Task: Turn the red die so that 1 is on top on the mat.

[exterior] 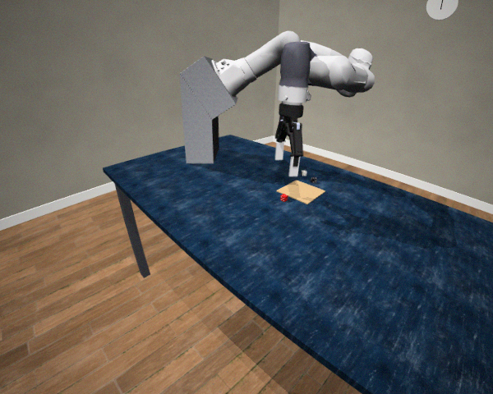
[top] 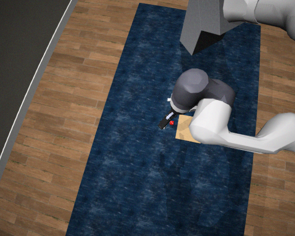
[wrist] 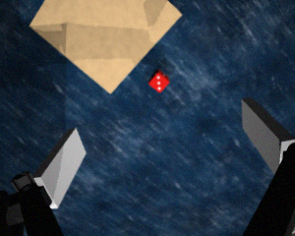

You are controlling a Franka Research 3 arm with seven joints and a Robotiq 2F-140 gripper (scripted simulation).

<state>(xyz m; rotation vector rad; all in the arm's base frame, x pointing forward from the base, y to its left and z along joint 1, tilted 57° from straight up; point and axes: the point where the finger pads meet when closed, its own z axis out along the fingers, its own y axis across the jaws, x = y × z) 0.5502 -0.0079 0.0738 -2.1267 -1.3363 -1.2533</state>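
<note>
Right now the red die is 10 mm to the left of my hand and 130 mm below it. Also, from my hand: white die (170 mm behind, 210 mm to the left, 130 mm below); then black die (90 mm behind, 210 mm to the left, 130 mm below); then tan mat (30 mm behind, 100 mm to the left, 140 mm below).
</note>
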